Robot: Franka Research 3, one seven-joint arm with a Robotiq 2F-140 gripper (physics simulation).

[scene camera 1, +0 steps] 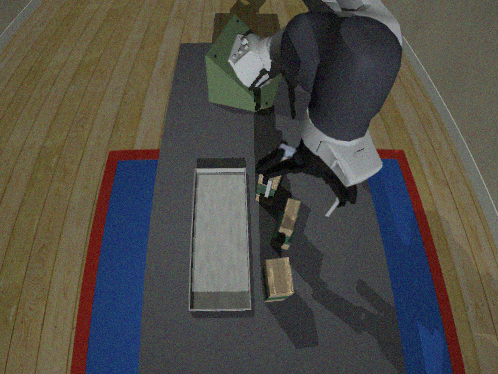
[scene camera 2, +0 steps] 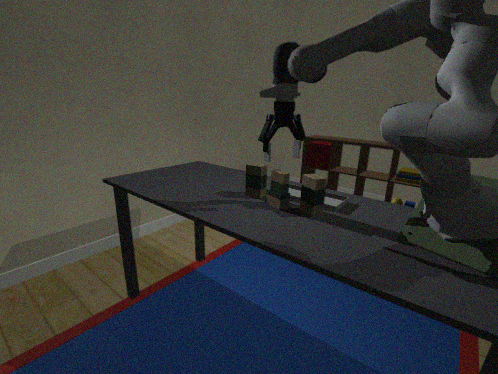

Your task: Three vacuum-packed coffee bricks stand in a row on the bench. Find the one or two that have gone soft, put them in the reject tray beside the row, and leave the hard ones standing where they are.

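Observation:
Three tan coffee bricks with dark green bands stand upright in a row on the grey bench (scene camera 1: 172, 125) (scene camera 2: 165, 182): the one nearest the robot base (scene camera 1: 261, 186) (scene camera 2: 313, 196), the middle one (scene camera 1: 291, 213) (scene camera 2: 278, 191), which looks narrow and turned, and the far one (scene camera 1: 278, 276) (scene camera 2: 256, 181). Which are soft cannot be told by sight. The pale reject tray (scene camera 1: 220, 230) (scene camera 2: 335, 201) lies beside the row with no brick in it. My gripper (scene camera 1: 300, 198) (scene camera 2: 282, 152) is open and empty above the bricks; in scene camera 1 one finger partly covers the brick nearest the base.
The green base plate (scene camera 1: 225, 92) (scene camera 2: 445, 245) is at the robot end of the bench. The arm reaches over the bench, beside the tray. A wooden shelf unit (scene camera 2: 362, 167) stands behind the bench. A blue mat with a red border (scene camera 1: 122, 225) (scene camera 2: 225, 320) lies under the bench.

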